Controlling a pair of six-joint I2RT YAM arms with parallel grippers.
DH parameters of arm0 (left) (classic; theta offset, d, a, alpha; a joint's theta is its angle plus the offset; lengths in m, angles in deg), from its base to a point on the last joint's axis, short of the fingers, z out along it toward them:
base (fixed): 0 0 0 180
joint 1: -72.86 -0.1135 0.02 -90
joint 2: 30.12 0 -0.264 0
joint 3: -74.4 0 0.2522 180
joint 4: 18.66 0 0.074 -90
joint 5: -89.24 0 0 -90
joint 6: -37.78 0.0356 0 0
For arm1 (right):
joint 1: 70.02 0.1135 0.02 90
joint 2: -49.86 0 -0.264 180
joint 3: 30.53 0 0.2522 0
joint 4: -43.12 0 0.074 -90
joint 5: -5.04 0 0 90
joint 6: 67.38 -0.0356 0 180
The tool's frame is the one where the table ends.
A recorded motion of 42 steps. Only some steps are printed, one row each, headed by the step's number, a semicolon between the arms.
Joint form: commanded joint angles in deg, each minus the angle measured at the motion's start. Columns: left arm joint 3, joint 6, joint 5, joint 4, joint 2, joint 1; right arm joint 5, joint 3, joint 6, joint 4, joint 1, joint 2.
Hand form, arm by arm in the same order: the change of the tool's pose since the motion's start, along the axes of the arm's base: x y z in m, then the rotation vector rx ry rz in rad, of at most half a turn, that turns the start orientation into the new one. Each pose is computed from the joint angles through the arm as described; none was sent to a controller.
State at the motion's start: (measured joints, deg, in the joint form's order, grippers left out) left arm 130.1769 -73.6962 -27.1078 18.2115 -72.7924 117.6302; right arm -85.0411 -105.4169 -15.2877 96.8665 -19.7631 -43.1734
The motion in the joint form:
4: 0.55 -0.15 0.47 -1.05 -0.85 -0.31; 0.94 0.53 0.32 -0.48 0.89 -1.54
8: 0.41 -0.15 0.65 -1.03 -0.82 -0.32; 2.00 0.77 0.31 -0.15 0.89 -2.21
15: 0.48 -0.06 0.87 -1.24 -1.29 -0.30; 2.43 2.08 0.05 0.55 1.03 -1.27
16: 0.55 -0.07 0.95 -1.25 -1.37 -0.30; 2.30 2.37 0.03 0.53 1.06 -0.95
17: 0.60 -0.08 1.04 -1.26 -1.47 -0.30; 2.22 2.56 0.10 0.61 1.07 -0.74
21: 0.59 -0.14 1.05 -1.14 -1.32 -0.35; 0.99 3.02 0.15 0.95 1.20 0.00
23: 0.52 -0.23 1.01 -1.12 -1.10 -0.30; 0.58 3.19 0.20 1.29 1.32 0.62
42: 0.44 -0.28 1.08 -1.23 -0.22 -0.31; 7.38 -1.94 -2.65 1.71 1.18 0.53
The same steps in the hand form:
4: 0.0030 -0.0020 0.0028 -0.0139 -0.0063 -0.0012; -0.0025 0.0036 -0.0100 -0.0325 0.0042 0.0160
8: 0.0029 -0.0021 0.0020 -0.0132 -0.0038 -0.0039; -0.0024 0.0027 -0.0146 -0.0604 0.0043 0.0107
15: 0.0041 -0.0034 0.0015 -0.0105 -0.0008 -0.0083; -0.0071 -0.0024 -0.0163 -0.0787 0.0113 0.0070
16: 0.0042 -0.0037 0.0017 -0.0111 -0.0004 -0.0095; -0.0081 -0.0033 -0.0160 -0.0765 0.0125 0.0078
17: 0.0045 -0.0040 0.0017 -0.0112 0.0006 -0.0109; -0.0088 -0.0040 -0.0159 -0.0767 0.0139 0.0096
21: 0.0041 -0.0034 0.0019 -0.0124 0.0007 -0.0098; -0.0118 -0.0055 -0.0146 -0.0647 0.0303 0.0187
23: 0.0035 -0.0030 0.0020 -0.0152 -0.0007 -0.0095; -0.0137 -0.0065 -0.0126 -0.0590 0.0342 0.0236
42: 0.0014 -0.0010 0.0040 -0.0274 -0.0115 -0.0102; -0.0001 0.0027 0.0113 -0.0553 -0.0935 -0.0641

